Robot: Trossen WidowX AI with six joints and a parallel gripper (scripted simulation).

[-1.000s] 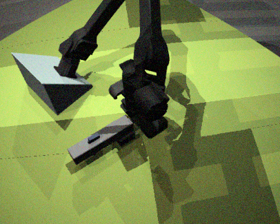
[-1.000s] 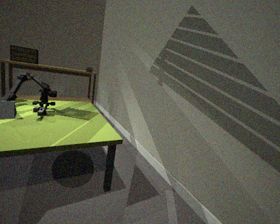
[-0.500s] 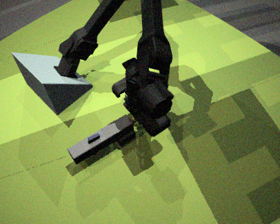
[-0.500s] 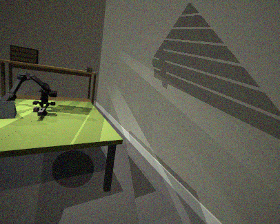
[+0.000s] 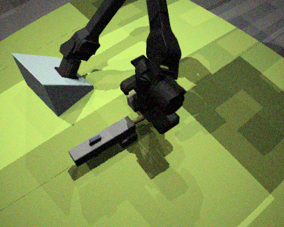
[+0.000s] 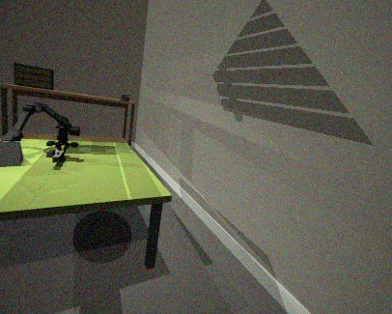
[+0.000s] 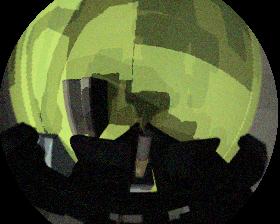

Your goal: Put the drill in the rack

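Right now the drill is 50 mm to the right of my gripper tip and 40 mm above it. Also, from my gripper tip: rack: 70 mm behind, 20 mm to the left, 10 mm above; blue key: 170 mm to the right, 40 mm above; long grey housing: 140 mm to the right, 30 mm above.
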